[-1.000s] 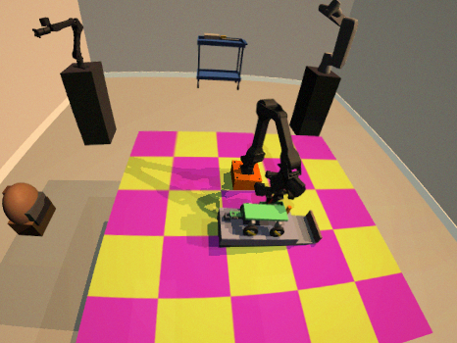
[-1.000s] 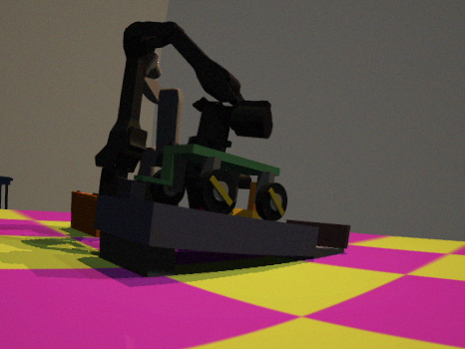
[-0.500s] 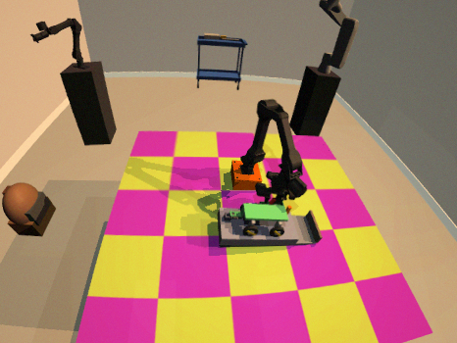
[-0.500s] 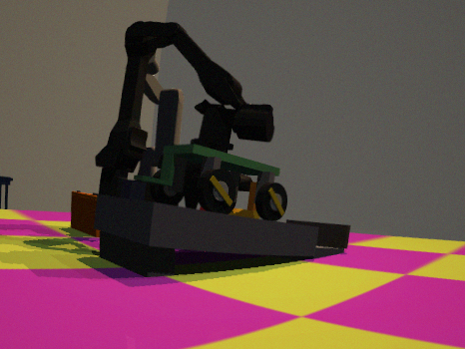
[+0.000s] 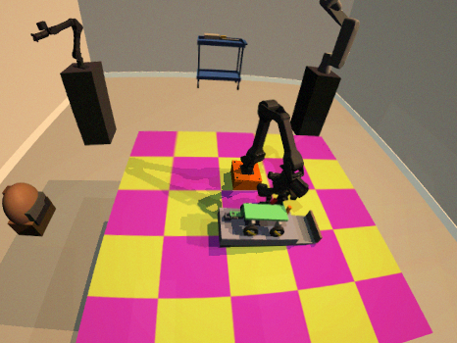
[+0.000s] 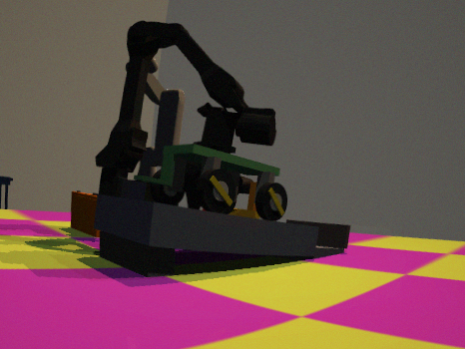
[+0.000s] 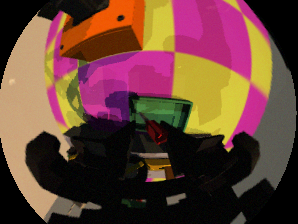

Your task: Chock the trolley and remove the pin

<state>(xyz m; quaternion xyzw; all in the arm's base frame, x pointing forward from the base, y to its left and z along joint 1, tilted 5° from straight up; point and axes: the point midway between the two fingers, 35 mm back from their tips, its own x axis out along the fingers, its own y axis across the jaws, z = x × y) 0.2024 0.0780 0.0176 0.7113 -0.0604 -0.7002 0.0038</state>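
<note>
The green tray lies 2 cm to the left of my gripper tip and 5 cm below it. From my gripper tip the other things lie so: dark ramp: 12 cm ahead, 9 cm to the right; then red-headed stop pin: right at my gripper tip; then yellow chock: 8 cm ahead, 2 cm to the left, 4 cm above.
</note>
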